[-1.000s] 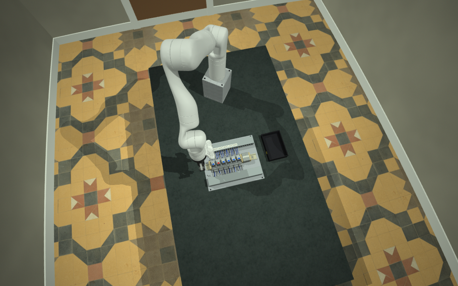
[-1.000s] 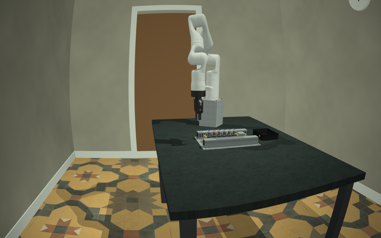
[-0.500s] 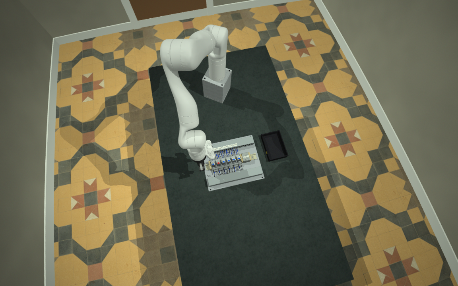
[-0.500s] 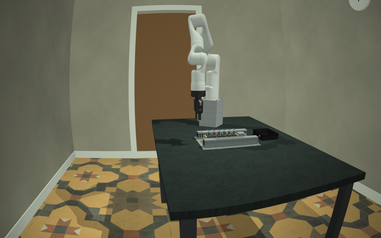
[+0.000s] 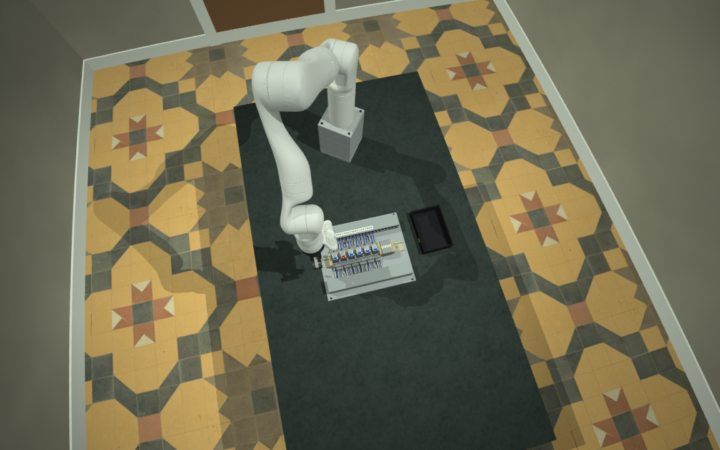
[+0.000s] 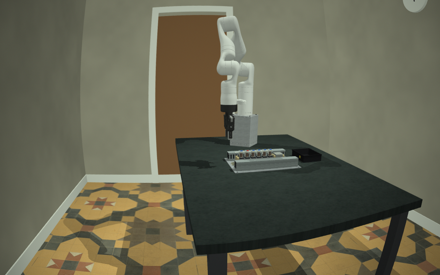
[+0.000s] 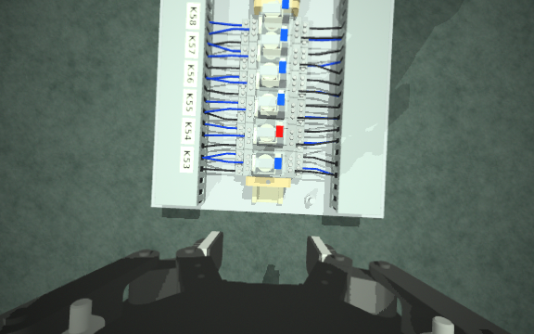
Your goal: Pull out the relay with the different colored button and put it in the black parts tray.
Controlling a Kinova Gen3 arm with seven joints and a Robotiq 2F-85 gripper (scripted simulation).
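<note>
My hand is 90 mm above the clear relay, 80 mm to the right of it and 10 mm short of it. The rest, counted from my hand: panel 160 mm to the left, 140 mm below, 30 mm ahead; then black parts tray 420 mm to the left, 120 mm below, 40 mm ahead.
</note>
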